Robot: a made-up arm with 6 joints. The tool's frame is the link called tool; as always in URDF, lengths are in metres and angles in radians. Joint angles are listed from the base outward. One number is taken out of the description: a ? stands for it. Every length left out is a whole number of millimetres.
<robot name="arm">
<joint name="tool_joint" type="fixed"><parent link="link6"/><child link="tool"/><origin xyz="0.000 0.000 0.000" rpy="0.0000 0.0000 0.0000"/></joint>
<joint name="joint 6" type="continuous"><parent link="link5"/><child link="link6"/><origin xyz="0.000 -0.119 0.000" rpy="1.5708 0.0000 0.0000"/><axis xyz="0 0 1"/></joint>
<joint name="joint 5" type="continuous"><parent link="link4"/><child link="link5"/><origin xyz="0.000 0.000 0.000" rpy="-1.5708 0.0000 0.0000"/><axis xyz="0 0 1"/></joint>
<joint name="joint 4" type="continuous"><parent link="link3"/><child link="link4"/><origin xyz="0.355 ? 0.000" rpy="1.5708 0.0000 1.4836"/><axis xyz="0 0 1"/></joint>
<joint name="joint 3" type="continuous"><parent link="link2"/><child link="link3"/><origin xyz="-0.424 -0.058 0.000" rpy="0.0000 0.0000 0.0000"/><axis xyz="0 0 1"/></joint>
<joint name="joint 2" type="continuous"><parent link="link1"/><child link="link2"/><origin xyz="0.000 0.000 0.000" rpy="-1.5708 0.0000 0.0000"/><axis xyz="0 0 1"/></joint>
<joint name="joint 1" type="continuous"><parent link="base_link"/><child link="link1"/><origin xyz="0.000 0.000 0.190" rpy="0.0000 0.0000 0.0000"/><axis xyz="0 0 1"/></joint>
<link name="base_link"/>
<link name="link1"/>
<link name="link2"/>
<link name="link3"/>
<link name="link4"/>
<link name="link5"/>
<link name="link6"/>
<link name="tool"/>
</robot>
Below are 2 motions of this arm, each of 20 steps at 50 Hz.
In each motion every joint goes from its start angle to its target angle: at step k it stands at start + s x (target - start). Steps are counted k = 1, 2, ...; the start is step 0. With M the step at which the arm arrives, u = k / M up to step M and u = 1 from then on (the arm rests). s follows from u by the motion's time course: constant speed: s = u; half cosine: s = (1 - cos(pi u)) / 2; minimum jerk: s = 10 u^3 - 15 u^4 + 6 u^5.
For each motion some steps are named. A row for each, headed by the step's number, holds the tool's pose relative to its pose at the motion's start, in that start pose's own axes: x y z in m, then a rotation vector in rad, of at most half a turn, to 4 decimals.
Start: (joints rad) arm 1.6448 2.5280 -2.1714 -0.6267 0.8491 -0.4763
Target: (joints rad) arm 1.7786 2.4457 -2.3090 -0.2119 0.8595 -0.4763
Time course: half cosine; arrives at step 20
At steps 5, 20:
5: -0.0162 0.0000 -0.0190 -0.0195 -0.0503 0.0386
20: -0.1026 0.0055 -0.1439 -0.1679 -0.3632 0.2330

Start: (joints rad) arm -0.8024 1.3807 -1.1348 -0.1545 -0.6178 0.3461
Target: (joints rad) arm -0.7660 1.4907 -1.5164 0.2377 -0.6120 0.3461
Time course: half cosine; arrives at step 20
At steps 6, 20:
6: -0.0213 0.0008 0.0183 0.0239 -0.0674 0.0657
20: -0.1009 0.0058 0.0738 0.0839 -0.3128 0.3453

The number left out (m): -0.063
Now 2 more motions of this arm.
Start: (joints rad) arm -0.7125 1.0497 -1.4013 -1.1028 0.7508 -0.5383
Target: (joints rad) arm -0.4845 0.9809 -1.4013 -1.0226 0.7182 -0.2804
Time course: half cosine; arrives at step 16
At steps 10, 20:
10: -0.0217 -0.0085 -0.0370 -0.0198 -0.1979 0.2535
20: -0.0283 -0.0123 -0.0539 -0.0430 -0.2853 0.3665

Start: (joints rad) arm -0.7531 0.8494 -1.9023 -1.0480 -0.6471 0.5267
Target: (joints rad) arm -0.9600 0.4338 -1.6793 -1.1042 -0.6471 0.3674
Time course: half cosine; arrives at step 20
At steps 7, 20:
7: -0.0602 -0.0018 -0.0180 0.0009 -0.0080 -0.1313
20: -0.2125 0.0369 -0.0708 -0.0055 -0.0322 -0.4816

